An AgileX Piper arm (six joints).
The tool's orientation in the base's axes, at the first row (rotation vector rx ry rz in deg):
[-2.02, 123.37, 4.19]
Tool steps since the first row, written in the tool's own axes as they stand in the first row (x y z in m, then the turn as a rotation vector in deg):
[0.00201, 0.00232, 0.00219, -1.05, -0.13, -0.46]
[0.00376, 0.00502, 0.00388, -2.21, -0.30, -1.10]
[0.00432, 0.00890, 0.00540, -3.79, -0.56, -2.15]
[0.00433, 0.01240, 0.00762, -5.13, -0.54, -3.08]
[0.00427, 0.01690, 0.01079, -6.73, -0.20, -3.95]
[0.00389, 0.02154, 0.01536, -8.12, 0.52, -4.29]
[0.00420, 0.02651, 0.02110, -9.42, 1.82, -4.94]
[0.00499, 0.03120, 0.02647, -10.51, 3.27, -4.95]
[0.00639, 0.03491, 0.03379, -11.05, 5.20, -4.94]
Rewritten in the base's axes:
[0.00059, 0.00247, -0.00279, 0.20, -0.16, 1.12]
[0.00089, 0.00528, -0.00507, 0.32, -0.38, 2.44]
[0.00164, 0.00925, -0.00623, 0.33, -0.71, 4.32]
[0.00330, 0.01289, -0.00732, 0.29, -0.76, 5.95]
[0.00573, 0.01759, -0.00883, 0.43, -0.48, 7.78]
[0.00949, 0.02252, -0.01085, 0.87, 0.21, 9.15]
[0.01384, 0.02786, -0.01407, 0.98, 1.46, 10.65]
[0.01762, 0.03290, -0.01750, 1.49, 2.90, 11.62]
[0.02275, 0.03709, -0.02254, 1.69, 4.83, 12.14]

